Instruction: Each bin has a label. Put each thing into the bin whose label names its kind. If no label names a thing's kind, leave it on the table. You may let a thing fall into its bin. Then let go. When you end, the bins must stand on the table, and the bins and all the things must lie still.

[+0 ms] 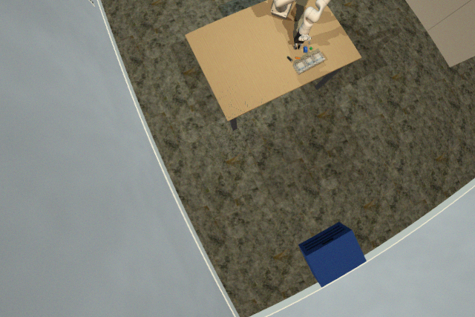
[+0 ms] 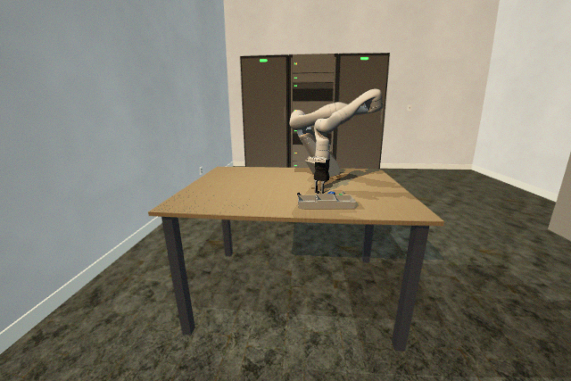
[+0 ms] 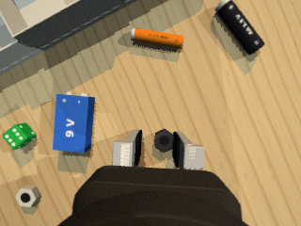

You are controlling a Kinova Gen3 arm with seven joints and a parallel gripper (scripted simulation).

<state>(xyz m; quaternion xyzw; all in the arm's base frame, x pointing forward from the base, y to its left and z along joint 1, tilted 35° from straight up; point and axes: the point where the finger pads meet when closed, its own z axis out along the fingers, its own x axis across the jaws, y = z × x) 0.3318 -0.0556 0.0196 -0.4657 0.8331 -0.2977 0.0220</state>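
Now: the blue 9V battery 6 cm ahead of my hand, 4 cm to the left of it and 1 cm below it. Round my hand: black part (1 cm to the right, 1 cm below); then orange battery (8 cm ahead, 5 cm to the right, 1 cm below); then green die (7 cm ahead, 10 cm to the left, 1 cm below).
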